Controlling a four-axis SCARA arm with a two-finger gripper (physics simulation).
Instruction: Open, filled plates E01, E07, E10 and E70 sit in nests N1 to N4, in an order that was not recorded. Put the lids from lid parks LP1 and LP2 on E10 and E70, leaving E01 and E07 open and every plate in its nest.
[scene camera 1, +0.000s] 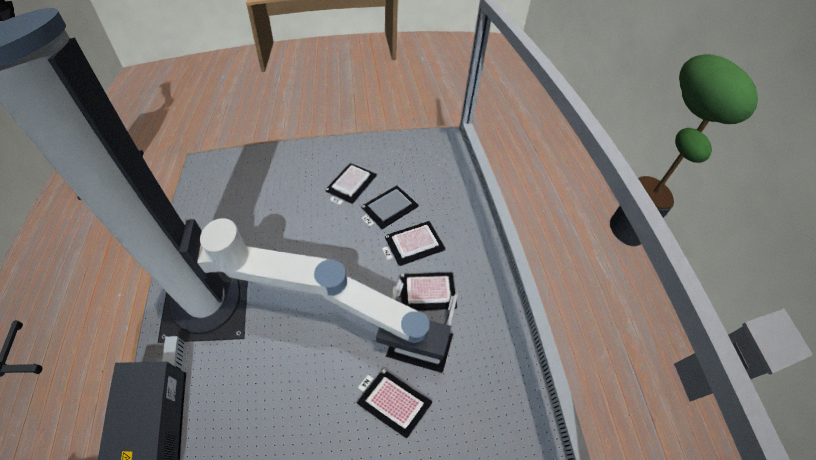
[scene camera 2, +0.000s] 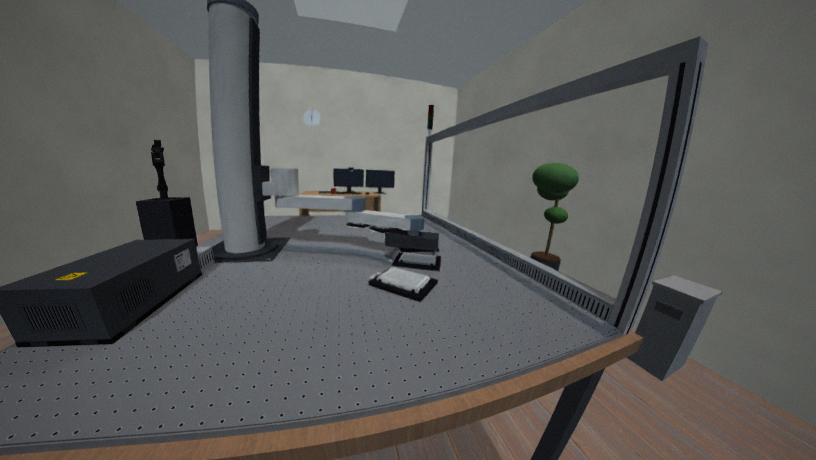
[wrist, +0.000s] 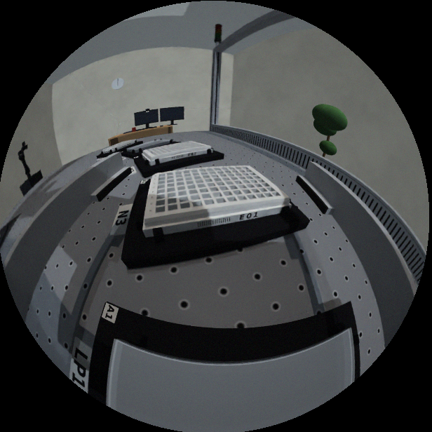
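Seen in the pictures: gripper, between the fingertips: (scene camera 1: 427, 288); arm's base, origin of its link: (scene camera 1: 206, 299) (scene camera 2: 246, 251).
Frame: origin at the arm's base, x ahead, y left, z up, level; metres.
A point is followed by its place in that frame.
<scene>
My gripper (scene camera 1: 425, 298) @(y -0.068, x 0.707, z 0.067 m) (wrist: 213, 157) is open and empty. Its dark body hangs low over lid park LP1 (wrist: 230, 342), and its fingers appear on either side of nest N3 (wrist: 210, 250). A flat lid (scene camera 1: 418, 355) @(y -0.253, x 0.651, z 0.031 m) (wrist: 230, 390) lies in LP1, partly hidden by the gripper body in scene view 1. The open plate marked E01 (scene camera 1: 428, 287) @(y -0.049, x 0.715, z 0.038 m) (wrist: 215, 192) sits in N3. Other open plates sit in N1 (scene camera 1: 352, 178) @(y 0.431, x 0.520, z 0.034 m), N2 (scene camera 1: 415, 240) @(y 0.126, x 0.704, z 0.037 m) (wrist: 177, 151) and N4 (scene camera 1: 394, 401) @(y -0.375, x 0.567, z 0.038 m) (scene camera 2: 402, 278) @(y -0.384, x 0.561, z 0.037 m); I cannot read their marks surely. Another lid (scene camera 1: 390, 206) @(y 0.282, x 0.643, z 0.031 m) lies in LP2.
The arm column (scene camera 1: 114, 171) @(y -0.044, x 0.061, z 0.616 m) (scene camera 2: 233, 131) @(y -0.070, x 0.025, z 0.454 m) stands left of the nests. A dark control box (scene camera 1: 142, 411) @(y -0.385, x -0.091, z 0.128 m) (scene camera 2: 102, 285) @(y -0.530, x -0.035, z 0.123 m) is at the near left. A framed guard (scene camera 1: 577, 122) @(y 0.000, x 1.004, z 0.604 m) (scene camera 2: 548, 97) @(y -0.381, x 1.004, z 0.595 m) runs along the right edge, with a slotted rail (scene camera 2: 531, 274) @(y -0.422, x 1.004, z 0.024 m) (wrist: 270, 147) at its foot.
</scene>
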